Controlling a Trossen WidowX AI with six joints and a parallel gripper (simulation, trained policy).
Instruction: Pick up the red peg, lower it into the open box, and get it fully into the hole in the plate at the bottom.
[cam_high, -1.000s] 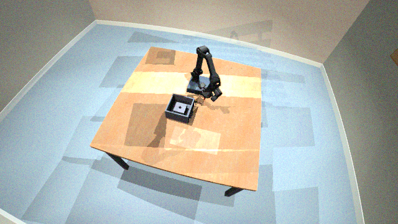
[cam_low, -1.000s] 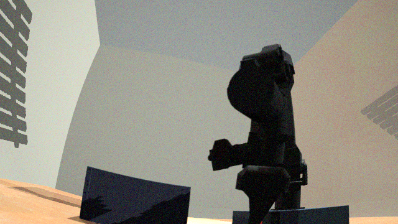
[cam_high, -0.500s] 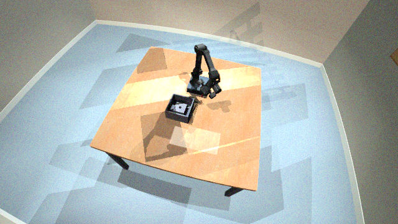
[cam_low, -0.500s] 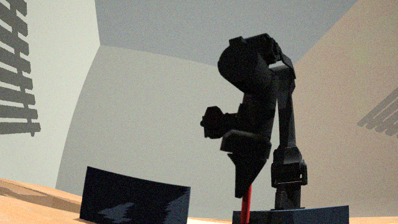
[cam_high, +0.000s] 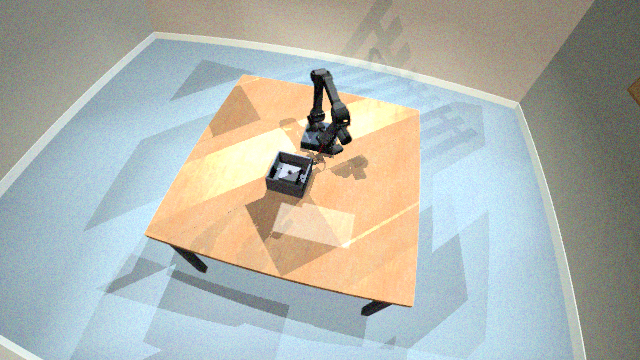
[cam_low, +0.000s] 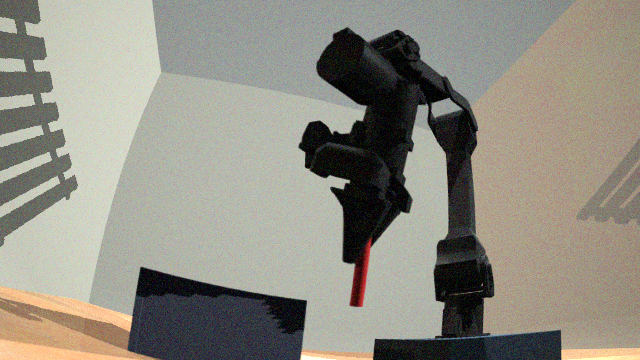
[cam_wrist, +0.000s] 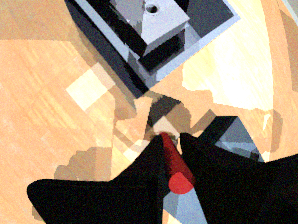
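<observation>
Right now my gripper tip is 150 mm to the left of the pale plate, 100 mm short of it and 100 mm above it. Round my gripper tip: red peg: 10 mm to the left, 10 mm below, 10 mm behind; dark box: 150 mm to the right, 120 mm below, 100 mm ahead.
</observation>
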